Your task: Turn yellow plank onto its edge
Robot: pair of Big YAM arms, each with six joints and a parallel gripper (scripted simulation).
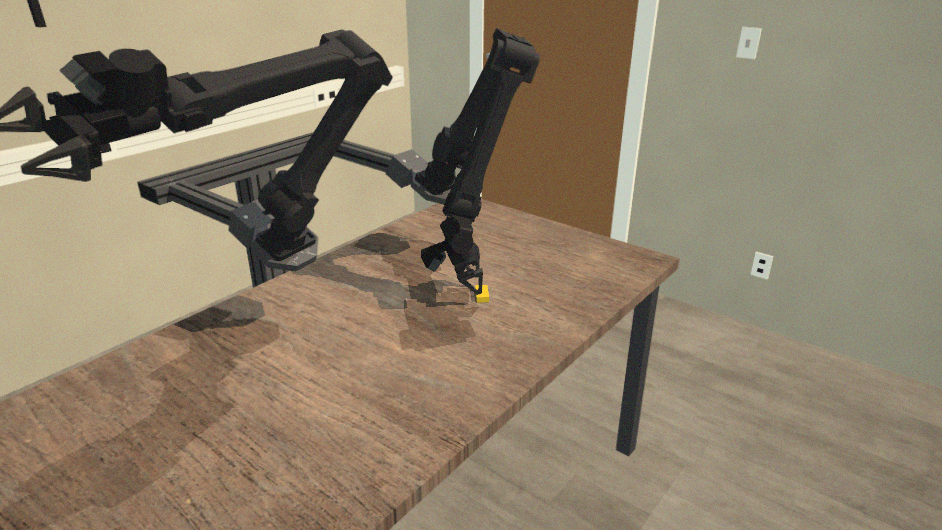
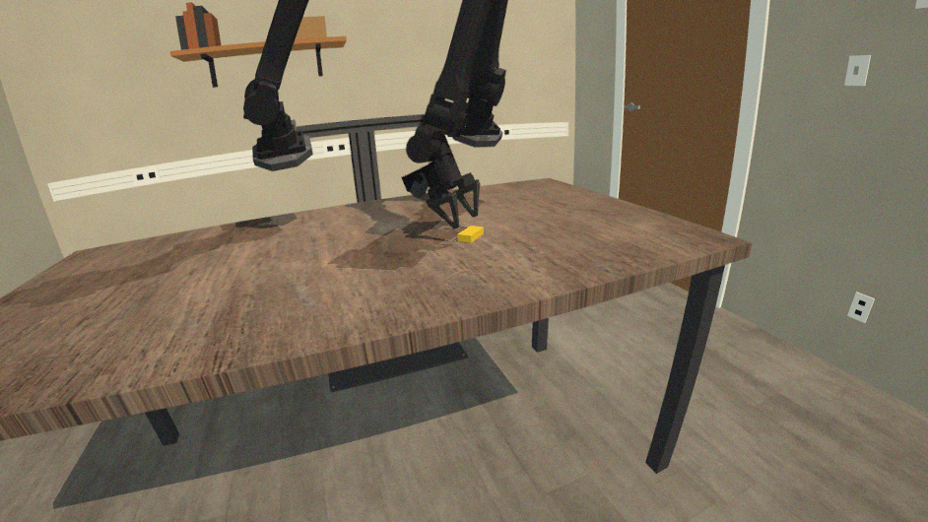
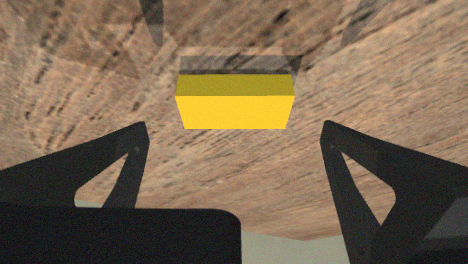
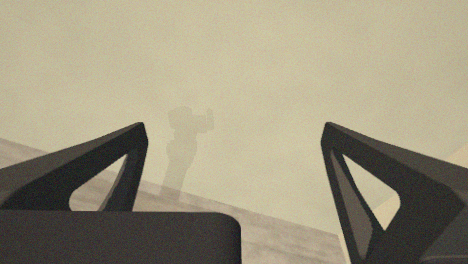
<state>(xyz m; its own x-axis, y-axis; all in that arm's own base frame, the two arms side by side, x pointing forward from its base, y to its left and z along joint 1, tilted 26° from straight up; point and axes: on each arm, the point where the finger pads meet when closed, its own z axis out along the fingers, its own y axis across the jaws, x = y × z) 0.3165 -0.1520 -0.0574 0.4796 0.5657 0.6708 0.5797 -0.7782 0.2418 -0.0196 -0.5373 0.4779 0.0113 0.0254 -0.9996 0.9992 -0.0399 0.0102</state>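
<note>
Right now my left hand is 30 mm above the yellow plank, 10 mm to the right of it and 10 mm short of it.
</note>
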